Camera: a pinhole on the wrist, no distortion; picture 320 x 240 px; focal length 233.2 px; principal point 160.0 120.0 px. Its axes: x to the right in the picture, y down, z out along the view. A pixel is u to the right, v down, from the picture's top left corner.
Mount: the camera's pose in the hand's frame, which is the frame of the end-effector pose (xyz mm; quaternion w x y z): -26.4 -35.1 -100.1 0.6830 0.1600 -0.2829 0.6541
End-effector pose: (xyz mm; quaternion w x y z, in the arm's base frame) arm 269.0 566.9 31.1 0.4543 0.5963 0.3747 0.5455
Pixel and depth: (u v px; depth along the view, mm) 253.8 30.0 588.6
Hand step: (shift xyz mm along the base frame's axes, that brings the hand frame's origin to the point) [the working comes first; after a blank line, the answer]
In the camera's frame: 236.8 -227.2 588.6

556.2 77.4 -170.2
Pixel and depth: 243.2 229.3 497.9
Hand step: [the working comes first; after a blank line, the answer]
In the camera's frame: 177.6 233.4 497.9

324.8 -325.2 -260.5
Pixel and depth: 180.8 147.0 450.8
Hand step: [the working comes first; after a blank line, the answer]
In the camera's frame: 40.2 52.2 450.8

262.3 -104.6 -297.2
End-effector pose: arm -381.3 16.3 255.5 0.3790 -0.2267 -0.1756 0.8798
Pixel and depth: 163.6 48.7 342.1
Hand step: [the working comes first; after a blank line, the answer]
In the camera's frame: 5.3 -104.6 342.1

32.0 143.5 269.8
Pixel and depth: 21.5 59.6 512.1
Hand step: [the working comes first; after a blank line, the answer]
In the camera's frame: -304.1 -132.6 512.1

261.3 380.2 399.6
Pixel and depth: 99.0 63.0 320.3
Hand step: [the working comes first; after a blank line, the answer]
In the camera's frame: -83.8 -78.3 320.3

117.2 174.9 240.3
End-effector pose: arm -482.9 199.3 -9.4 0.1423 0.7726 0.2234 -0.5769
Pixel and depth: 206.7 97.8 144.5
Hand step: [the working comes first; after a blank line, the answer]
In the camera's frame: 28.9 -13.8 144.5

-86.6 61.5 31.1
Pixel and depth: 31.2 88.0 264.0
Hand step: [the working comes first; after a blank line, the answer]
In the camera's frame: -145.8 -36.2 264.0

-188.8 248.2 37.6
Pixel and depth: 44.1 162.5 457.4
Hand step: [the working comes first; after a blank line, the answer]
In the camera's frame: -227.3 83.4 457.4

-380.9 324.5 162.6
